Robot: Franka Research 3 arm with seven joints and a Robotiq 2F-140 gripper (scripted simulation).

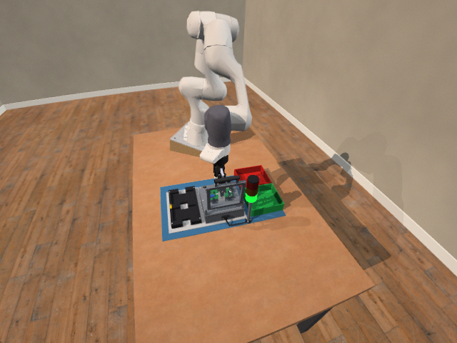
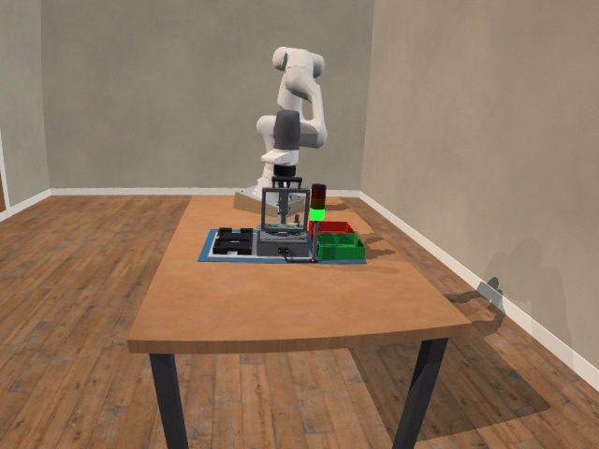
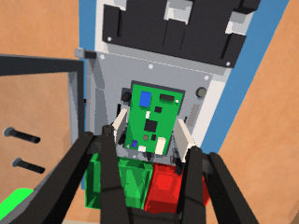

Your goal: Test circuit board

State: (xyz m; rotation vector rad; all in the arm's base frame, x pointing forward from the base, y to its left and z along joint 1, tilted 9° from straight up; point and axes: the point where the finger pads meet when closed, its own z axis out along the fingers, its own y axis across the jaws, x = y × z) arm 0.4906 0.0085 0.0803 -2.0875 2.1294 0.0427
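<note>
Now: hand 20 mm above the green circuit board. From my hand the other things lie so: tester lid: 110 mm ahead, 90 mm above; green bin: 50 mm ahead, 200 mm to the left, 80 mm below; dark plate: 10 mm ahead, 10 mm to the left, 20 mm below.
</note>
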